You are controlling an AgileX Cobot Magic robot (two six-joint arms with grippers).
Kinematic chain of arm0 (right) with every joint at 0, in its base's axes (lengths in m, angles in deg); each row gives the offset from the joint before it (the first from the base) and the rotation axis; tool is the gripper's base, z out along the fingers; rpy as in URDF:
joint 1: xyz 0 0 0.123 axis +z
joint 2: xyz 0 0 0 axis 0.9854 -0.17 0
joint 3: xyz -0.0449 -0.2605 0.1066 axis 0.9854 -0.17 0
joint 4: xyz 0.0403 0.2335 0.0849 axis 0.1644 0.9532 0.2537
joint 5: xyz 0 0 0 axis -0.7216 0.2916 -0.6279
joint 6: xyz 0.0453 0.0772 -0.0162 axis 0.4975 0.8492 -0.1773
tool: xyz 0 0 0 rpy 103.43 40.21 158.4
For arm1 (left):
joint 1: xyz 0 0 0.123 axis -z
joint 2: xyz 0 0 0 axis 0.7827 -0.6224 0
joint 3: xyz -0.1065 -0.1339 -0.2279 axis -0.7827 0.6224 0
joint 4: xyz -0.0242 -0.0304 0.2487 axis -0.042 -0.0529 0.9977
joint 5: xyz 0 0 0 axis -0.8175 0.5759 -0.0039
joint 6: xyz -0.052 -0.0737 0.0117 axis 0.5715 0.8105 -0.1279
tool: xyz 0 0 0 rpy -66.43 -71.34 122.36
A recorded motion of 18 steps. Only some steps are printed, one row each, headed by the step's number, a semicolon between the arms.
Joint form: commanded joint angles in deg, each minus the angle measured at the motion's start. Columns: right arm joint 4, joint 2, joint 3, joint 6, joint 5, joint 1; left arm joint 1, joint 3, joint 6, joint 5, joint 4, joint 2.
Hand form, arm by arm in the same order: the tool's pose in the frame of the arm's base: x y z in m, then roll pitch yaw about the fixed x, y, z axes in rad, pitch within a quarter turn. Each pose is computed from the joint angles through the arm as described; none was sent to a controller.
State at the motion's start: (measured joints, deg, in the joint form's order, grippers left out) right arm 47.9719 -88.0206 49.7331 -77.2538 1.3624 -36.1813; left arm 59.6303 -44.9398 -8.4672 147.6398 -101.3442 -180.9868
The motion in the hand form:
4: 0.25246 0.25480 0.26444 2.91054 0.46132 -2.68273; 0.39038 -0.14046 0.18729 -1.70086 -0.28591 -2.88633
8: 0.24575 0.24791 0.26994 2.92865 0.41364 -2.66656; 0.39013 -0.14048 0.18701 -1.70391 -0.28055 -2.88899
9: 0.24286 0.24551 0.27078 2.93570 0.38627 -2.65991; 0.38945 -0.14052 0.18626 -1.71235 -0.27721 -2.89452
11: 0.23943 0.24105 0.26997 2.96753 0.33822 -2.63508; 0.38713 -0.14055 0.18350 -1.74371 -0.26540 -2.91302
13: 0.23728 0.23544 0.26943 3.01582 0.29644 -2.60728; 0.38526 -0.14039 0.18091 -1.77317 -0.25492 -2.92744
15: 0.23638 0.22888 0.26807 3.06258 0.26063 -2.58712; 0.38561 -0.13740 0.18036 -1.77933 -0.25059 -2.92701
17: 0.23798 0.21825 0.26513 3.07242 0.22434 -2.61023; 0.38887 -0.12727 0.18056 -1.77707 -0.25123 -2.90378
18: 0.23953 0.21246 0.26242 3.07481 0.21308 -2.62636; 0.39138 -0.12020 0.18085 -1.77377 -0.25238 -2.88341
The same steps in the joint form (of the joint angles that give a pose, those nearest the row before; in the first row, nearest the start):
4: -0.29 5.90 -0.11 -0.75 9.90 -0.01; -0.08 0.14 -0.08 1.11 -0.52 0.49
8: -0.55 7.30 -0.11 -0.75 14.22 -0.11; -0.08 0.14 -0.31 1.11 -0.27 0.49
9: -0.53 7.66 -0.11 -0.75 16.20 -0.11; -0.08 0.14 -0.31 1.11 0.41 0.49
11: -1.51 7.89 -0.11 -0.90 19.57 -0.11; -0.08 0.14 -0.31 1.02 2.82 0.49
13: -3.68 8.12 -0.11 -0.78 22.77 -0.11; -0.08 0.14 -0.31 0.80 4.96 0.49
15: -5.88 8.37 -0.43 -0.70 25.26 -0.33; -0.53 0.14 -0.43 0.91 5.56 0.49
17: -6.00 8.84 -1.50 -0.70 26.82 -1.86; -2.04 0.14 -0.43 1.11 5.56 0.49
18: -6.00 9.08 -2.37 -0.70 26.85 -2.82; -3.08 0.14 -0.43 1.11 5.30 0.49

